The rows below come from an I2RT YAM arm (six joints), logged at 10 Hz.
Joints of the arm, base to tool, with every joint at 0 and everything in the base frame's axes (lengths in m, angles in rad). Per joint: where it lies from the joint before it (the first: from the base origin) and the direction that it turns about. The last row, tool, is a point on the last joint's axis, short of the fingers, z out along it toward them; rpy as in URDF.
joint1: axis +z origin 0 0 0.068
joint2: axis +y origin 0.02 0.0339 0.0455
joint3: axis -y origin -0.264 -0.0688 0
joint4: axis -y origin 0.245 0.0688 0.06
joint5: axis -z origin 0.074 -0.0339 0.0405
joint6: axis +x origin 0.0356 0 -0.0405
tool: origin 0 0 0 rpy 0 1.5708 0
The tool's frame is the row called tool.
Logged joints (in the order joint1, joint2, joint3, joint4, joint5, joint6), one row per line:
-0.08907 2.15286 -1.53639 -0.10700 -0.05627 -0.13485
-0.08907 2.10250 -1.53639 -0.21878 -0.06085 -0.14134
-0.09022 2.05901 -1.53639 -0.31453 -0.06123 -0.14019
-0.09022 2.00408 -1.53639 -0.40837 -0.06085 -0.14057
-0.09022 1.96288 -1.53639 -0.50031 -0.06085 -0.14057
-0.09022 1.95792 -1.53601 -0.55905 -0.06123 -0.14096
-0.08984 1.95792 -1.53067 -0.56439 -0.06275 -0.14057
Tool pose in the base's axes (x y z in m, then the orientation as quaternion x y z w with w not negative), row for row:
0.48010 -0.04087 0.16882 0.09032 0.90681 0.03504 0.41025
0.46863 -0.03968 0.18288 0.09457 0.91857 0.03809 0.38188
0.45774 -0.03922 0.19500 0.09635 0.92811 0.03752 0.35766
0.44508 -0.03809 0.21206 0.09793 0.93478 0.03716 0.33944
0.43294 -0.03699 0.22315 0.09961 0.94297 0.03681 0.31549
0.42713 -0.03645 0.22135 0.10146 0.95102 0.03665 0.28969
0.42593 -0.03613 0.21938 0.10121 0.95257 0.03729 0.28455
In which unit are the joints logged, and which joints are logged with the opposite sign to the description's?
The joints are logged in radians. Opposite sign: joint3, joint6.
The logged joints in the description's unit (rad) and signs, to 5 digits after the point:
-0.08907 2.15286 1.53639 -0.10700 -0.05627 0.13485
-0.08907 2.10250 1.53639 -0.21878 -0.06085 0.14134
-0.09022 2.05901 1.53639 -0.31453 -0.06123 0.14019
-0.09022 2.00408 1.53639 -0.40837 -0.06085 0.14057
-0.09022 1.96288 1.53639 -0.50031 -0.06085 0.14057
-0.09022 1.95792 1.53601 -0.55905 -0.06123 0.14096
-0.08984 1.95792 1.53067 -0.56439 -0.06275 0.14057

